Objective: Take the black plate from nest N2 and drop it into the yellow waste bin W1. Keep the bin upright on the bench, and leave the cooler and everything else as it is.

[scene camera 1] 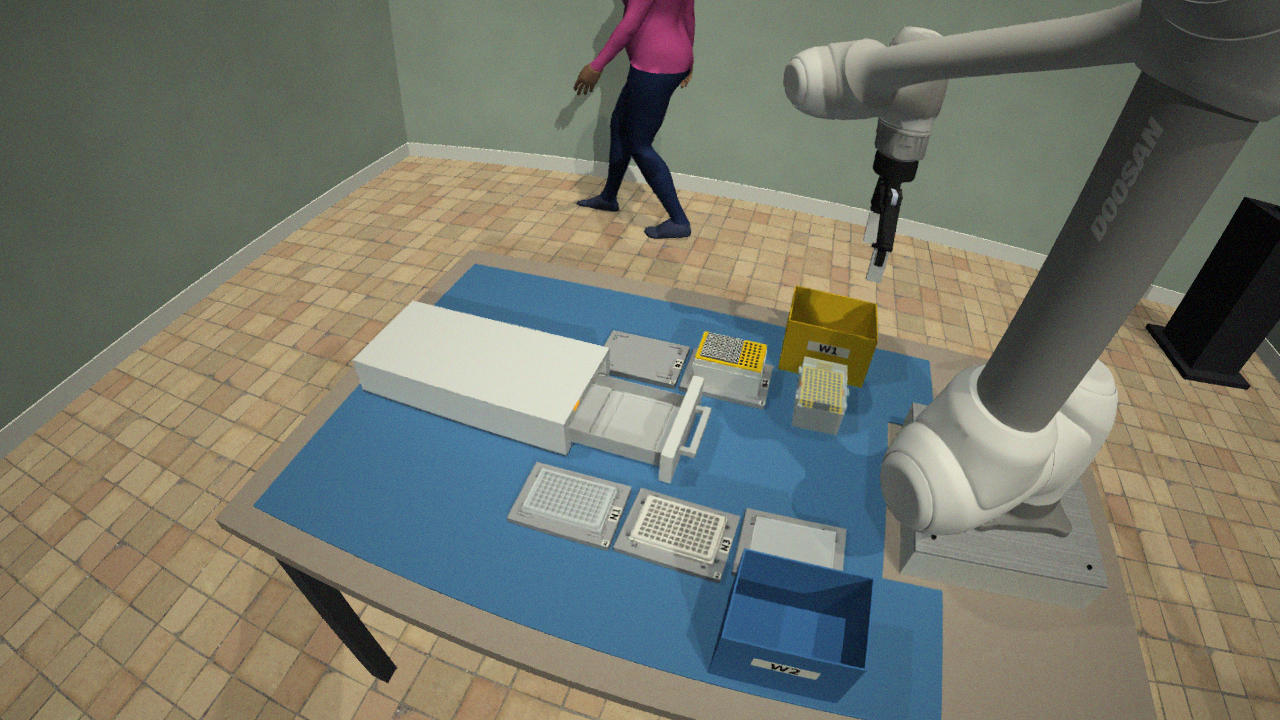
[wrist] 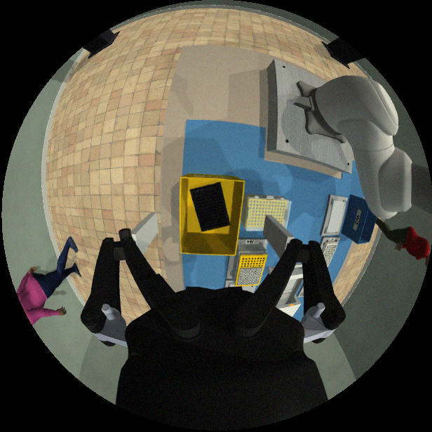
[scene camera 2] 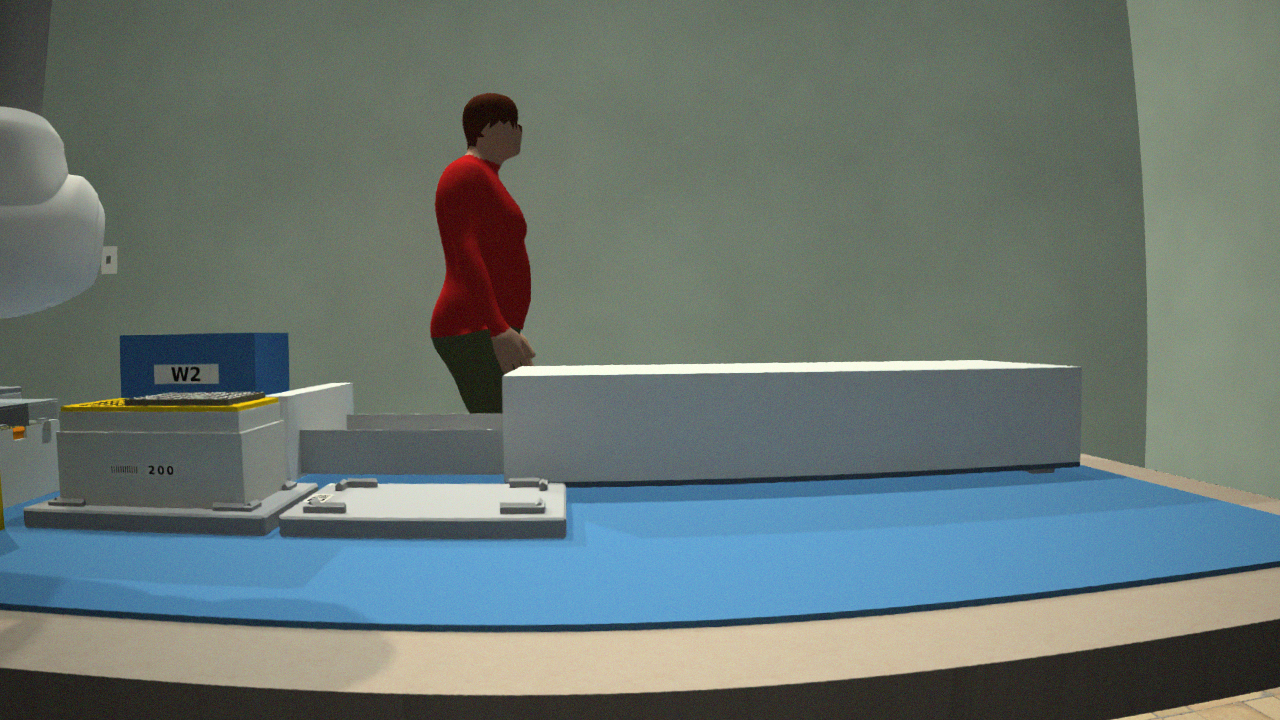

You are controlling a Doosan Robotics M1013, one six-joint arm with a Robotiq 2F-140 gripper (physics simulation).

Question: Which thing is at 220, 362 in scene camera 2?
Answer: A blue bin W2.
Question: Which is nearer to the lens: the blue bin W2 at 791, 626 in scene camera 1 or the yellow waste bin W1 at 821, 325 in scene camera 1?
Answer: The blue bin W2.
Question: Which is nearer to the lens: the white cooler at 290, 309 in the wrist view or the yellow waste bin W1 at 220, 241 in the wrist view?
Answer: The yellow waste bin W1.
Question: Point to a lidded tip box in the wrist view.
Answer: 255, 206
